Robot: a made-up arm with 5 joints.
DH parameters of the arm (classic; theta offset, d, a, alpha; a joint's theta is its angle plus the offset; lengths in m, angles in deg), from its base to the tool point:
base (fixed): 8.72 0 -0.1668 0
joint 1: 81.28 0.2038 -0.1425 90
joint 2: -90 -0.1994 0.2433 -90
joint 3: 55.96 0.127 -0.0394 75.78
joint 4: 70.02 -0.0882 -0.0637 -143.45
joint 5: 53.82 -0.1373 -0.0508 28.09
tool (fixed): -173.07 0.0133 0 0
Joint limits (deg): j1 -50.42..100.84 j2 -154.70..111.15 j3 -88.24..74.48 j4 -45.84..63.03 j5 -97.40..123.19
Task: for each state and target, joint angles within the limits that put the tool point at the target. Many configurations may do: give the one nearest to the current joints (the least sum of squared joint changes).
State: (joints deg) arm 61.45 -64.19 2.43 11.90 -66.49
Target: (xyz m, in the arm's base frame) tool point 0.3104 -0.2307 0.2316
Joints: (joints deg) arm 94.41 -104.30 -6.42 39.16 -73.24
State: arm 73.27 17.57 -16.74 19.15 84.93
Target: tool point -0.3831 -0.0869 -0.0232
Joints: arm 31.99 16.15 -6.60 33.05 116.96
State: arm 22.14 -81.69 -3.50 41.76 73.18
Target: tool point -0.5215 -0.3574 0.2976
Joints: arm -22.34 -130.69 18.23 57.01 51.98
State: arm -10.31 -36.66 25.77 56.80 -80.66
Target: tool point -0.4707 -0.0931 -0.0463
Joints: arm -3.07 -12.03 42.84 63.03 -84.58
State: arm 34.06 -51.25 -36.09 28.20 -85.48
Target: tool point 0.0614 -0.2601 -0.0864
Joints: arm 77.95 -30.60 -49.29 31.13 -80.36
